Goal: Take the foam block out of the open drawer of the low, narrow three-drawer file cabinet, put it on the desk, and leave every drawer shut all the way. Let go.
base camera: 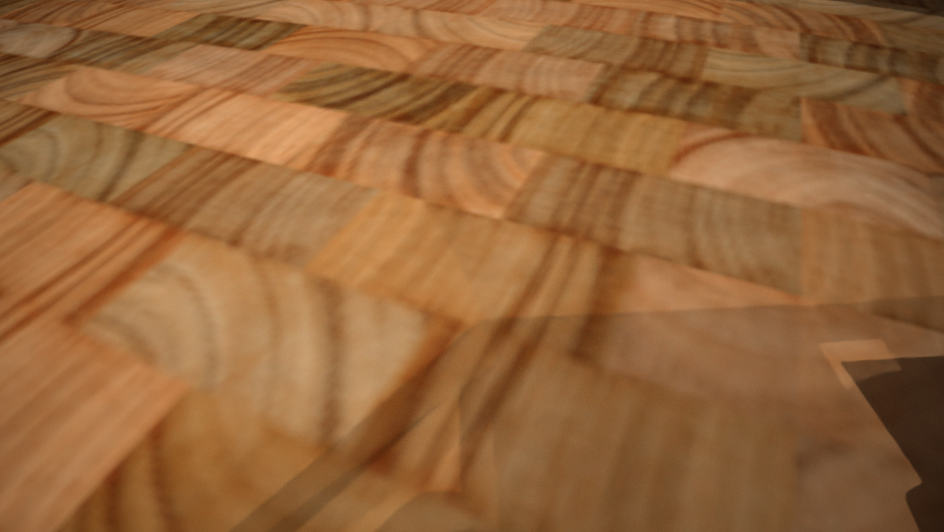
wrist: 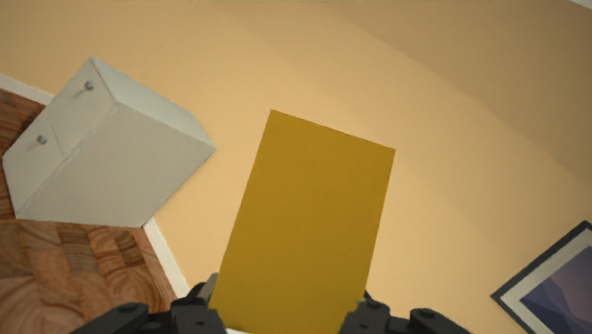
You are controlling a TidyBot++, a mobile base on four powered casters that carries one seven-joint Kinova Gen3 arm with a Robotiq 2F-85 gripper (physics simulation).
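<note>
My gripper [wrist: 280, 292] is shut on the foam block [wrist: 310, 215], a mustard-yellow slab that stands out beyond the fingertips in the middle of the wrist view. A pale grey cabinet [wrist: 120, 165] stands on the floor against the wall at the left of the wrist view, tilted in the picture. Two small round knobs and a thin seam show on its front, and no drawer juts out of the part in view. I cannot tell whether it is the three-drawer file cabinet. The desk does not show in either view.
The wood-block floor [base camera: 409, 251] [wrist: 65, 270] fills the base view, with shadows at the lower right. In the wrist view, a tan wall [wrist: 450, 190] meets the floor at a white baseboard [wrist: 166, 257]. A dark-framed picture [wrist: 562, 295] hangs at the right.
</note>
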